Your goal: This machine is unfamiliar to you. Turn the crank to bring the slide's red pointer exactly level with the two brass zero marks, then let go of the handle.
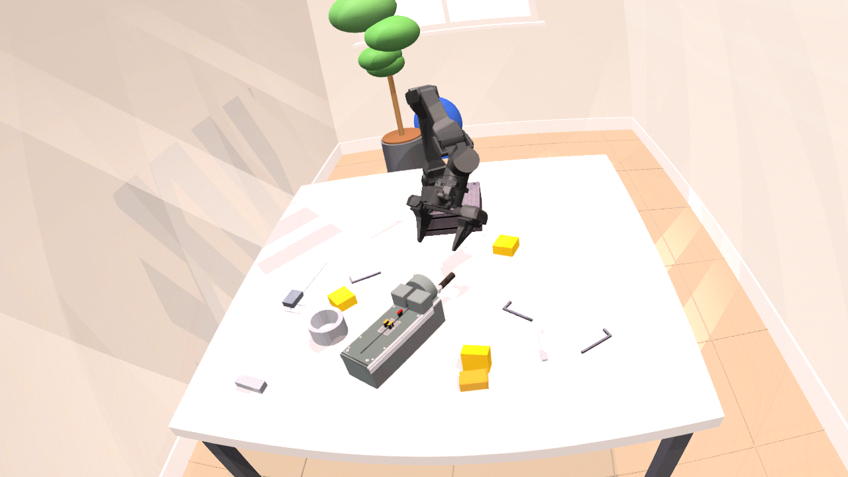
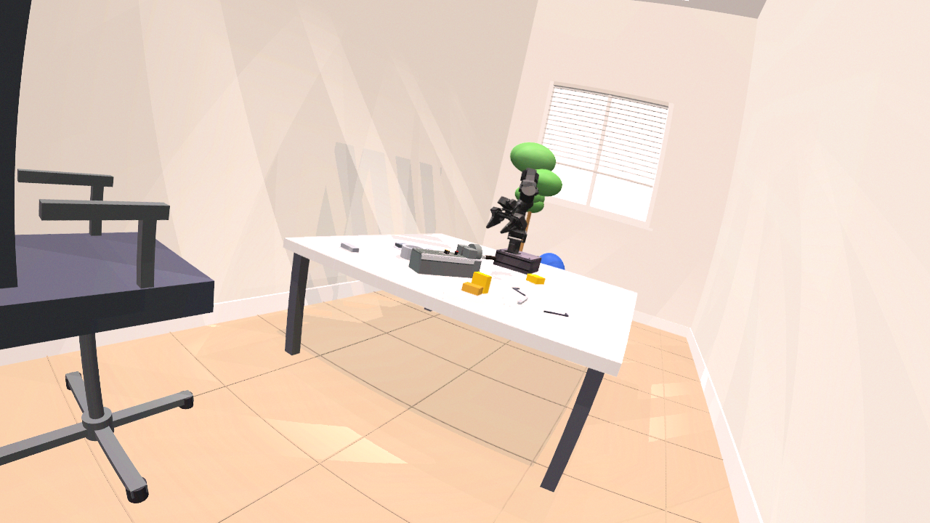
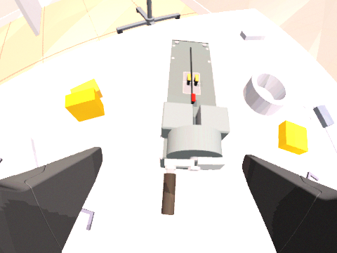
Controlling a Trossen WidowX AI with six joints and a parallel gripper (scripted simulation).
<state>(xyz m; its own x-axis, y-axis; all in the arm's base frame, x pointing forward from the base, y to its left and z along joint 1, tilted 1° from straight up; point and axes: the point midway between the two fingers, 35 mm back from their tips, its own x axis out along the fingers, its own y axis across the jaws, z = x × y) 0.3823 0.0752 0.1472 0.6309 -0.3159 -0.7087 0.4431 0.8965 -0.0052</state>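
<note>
The brown crank handle lies 20 mm behind my gripper tip, 10 mm to the left of it and 110 mm below it. The rest, counted from my gripper tip: red pointer: 90 mm ahead, 90 mm to the right, 110 mm below.
</note>
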